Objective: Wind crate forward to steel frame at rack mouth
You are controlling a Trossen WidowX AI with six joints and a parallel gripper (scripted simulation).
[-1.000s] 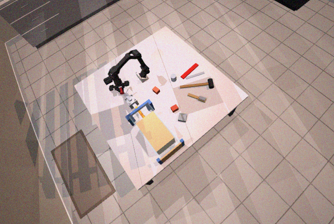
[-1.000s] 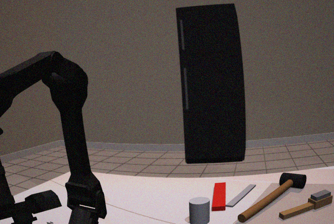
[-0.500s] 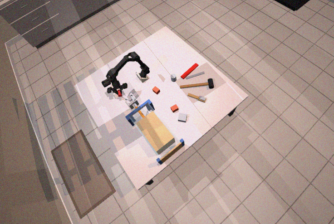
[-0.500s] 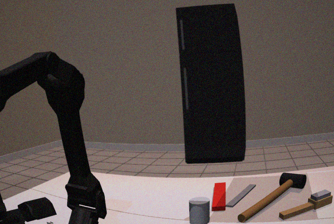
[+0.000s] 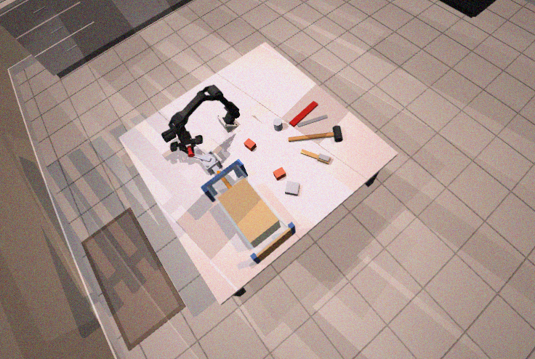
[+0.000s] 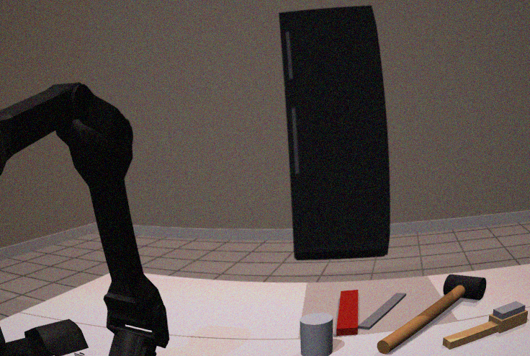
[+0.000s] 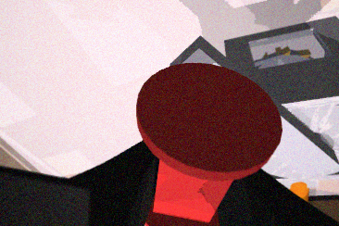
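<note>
Now: gripper tip 10 cm above the grey hand winch, 6 cm to the right of it and 5 cm short of it. The rest, counted from my gripper tip: clear-panelled cubby (46 cm ahead, 13 cm to the left, 2 cm below); winch handle (3 cm to the left, 3 cm below, 2 cm ahead); red knob (1 cm behind).
</note>
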